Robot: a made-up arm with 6 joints.
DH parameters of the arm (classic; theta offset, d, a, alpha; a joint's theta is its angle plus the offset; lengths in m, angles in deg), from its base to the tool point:
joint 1: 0 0.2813 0 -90
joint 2: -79.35 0 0.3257 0
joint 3: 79.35 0 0.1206 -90
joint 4: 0 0.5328 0 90
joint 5: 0 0 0.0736 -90
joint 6: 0 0.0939 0 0
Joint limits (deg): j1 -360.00..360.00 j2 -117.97..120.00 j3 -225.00..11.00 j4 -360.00..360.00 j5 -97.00..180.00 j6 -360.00..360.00
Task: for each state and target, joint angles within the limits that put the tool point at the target. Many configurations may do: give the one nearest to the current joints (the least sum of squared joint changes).
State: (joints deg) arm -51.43 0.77 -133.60 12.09 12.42 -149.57
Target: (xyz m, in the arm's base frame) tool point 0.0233 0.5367 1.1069
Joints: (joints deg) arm -93.29 -38.83 -160.82 7.24 8.04 -149.57
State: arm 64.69 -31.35 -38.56 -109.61 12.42 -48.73
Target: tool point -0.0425 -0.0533 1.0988
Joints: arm 71.22 -65.08 -87.33 -108.29 26.33 -48.73
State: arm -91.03 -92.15 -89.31 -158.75 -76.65 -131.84
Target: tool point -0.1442 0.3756 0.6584
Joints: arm -65.63 -114.99 -72.56 -166.10 -86.48 -131.84
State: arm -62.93 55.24 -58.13 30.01 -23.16 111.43
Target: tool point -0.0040 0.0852 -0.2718
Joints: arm -88.72 89.33 -30.35 1.25 -15.32 111.43
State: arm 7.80 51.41 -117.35 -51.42 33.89 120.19
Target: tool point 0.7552 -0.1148 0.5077
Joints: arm -7.60 8.88 -82.36 -50.28 46.82 120.19
